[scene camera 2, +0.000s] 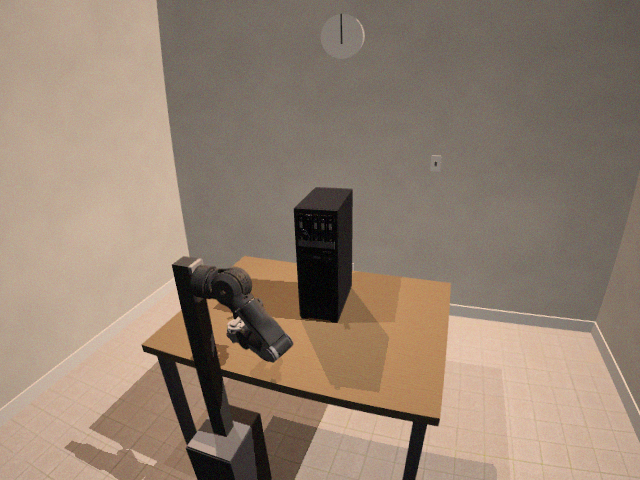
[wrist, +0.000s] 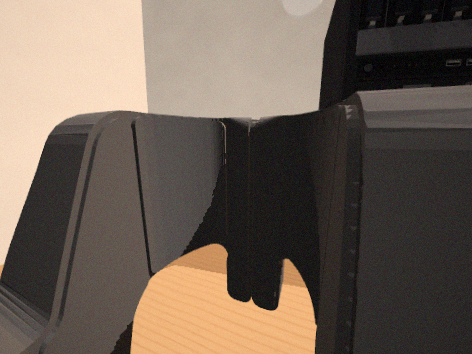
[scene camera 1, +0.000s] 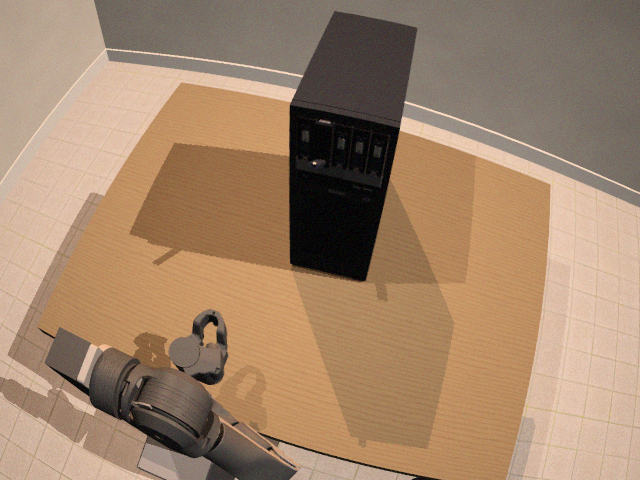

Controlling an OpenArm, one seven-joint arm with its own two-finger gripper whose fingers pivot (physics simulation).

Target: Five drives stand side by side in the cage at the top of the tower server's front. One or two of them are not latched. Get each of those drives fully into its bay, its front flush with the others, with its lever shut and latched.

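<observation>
The black tower server (scene camera 1: 330, 222) (scene camera 2: 318, 279) stands upright on the table, its drive cage at the top of its front. In scene camera 1, the first (scene camera 1: 305, 135), third (scene camera 1: 341, 143), fourth (scene camera 1: 359, 147) and fifth drives (scene camera 1: 377, 150) from the left look alike, with grey labels. The second drive (scene camera 1: 324, 121) looks different: its top edge catches light, and a pale part (scene camera 1: 317, 163) sticks out low at its bay. How far it stands out is too dark to tell. The wrist view cuts off the cage. My gripper (scene camera 1: 211, 313) (scene camera 2: 235, 325) (wrist: 262, 208) is shut and empty, well in front and left of the server.
The wooden table (scene camera 1: 491, 361) (scene camera 2: 413, 356) carries the server. My arm (scene camera 1: 170, 408) (scene camera 2: 263, 328) reaches over the table's front left edge from a dark post (scene camera 2: 199, 330). The grey wall (scene camera 1: 516, 77) (scene camera 2: 248, 129) rises behind the table.
</observation>
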